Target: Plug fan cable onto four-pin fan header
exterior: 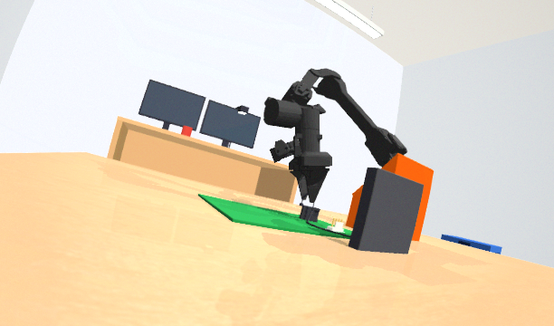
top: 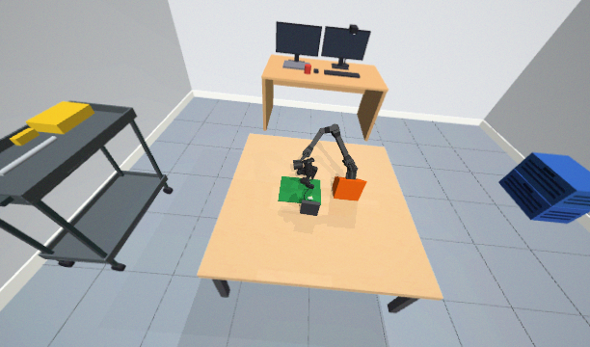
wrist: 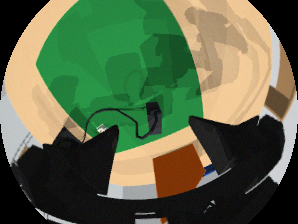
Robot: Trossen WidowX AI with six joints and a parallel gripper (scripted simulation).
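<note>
The black plug lies 2 cm below my gripper tip and 1 cm behind it. From my gripper tip the other things lie so: green board (6 cm below, 6 cm ahead, 4 cm to the left); then black fan (22 cm to the left, 2 cm behind, 1 cm above); then white four-pin header (10 cm to the left, 4 cm below, 2 cm behind).
</note>
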